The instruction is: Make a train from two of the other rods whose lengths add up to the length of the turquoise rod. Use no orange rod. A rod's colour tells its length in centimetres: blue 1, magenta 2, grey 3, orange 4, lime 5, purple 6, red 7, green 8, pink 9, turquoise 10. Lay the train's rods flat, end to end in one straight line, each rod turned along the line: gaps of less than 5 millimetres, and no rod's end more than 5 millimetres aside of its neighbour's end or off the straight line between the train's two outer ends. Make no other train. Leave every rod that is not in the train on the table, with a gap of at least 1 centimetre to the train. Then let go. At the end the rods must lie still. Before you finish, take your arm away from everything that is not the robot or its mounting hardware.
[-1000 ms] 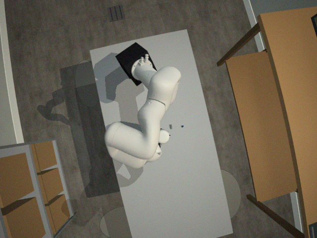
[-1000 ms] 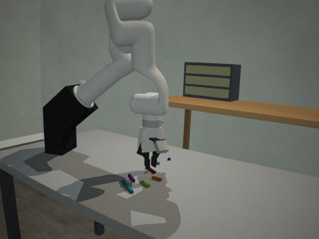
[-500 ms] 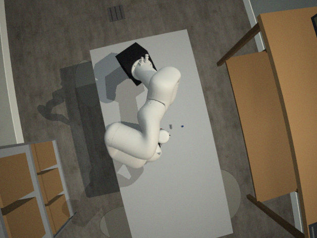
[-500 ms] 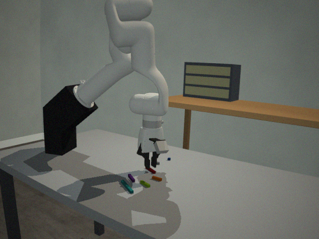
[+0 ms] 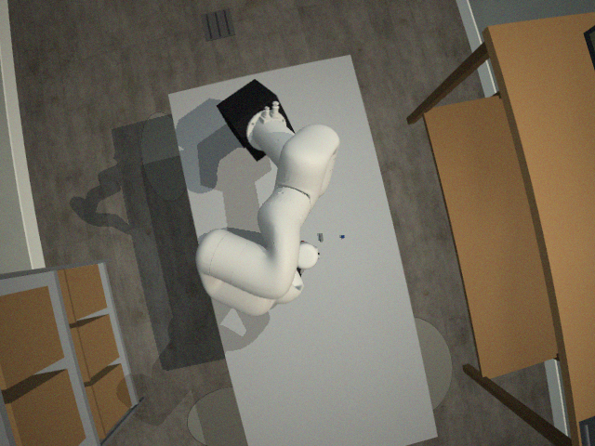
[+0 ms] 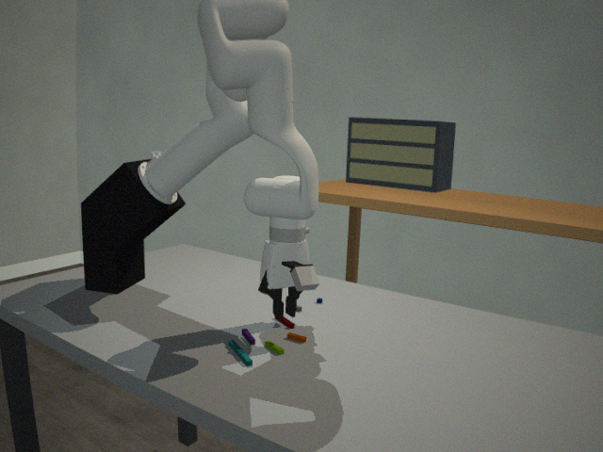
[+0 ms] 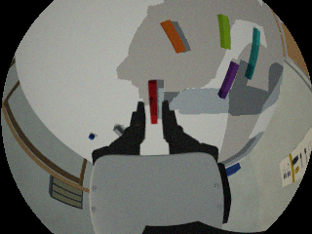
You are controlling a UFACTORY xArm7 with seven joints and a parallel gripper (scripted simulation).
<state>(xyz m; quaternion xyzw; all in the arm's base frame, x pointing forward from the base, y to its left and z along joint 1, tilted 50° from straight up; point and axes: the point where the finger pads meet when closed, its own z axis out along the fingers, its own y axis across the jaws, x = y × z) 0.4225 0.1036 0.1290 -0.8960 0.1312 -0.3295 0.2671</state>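
Right now my hand is 30 mm above the red rod. From my hand the other things lie so: purple rod 110 mm to the right, 40 mm ahead, 30 mm below; then orange rod 90 mm ahead, 30 mm to the right, 30 mm below; then grey rod 70 mm to the left, 60 mm behind, 30 mm below.
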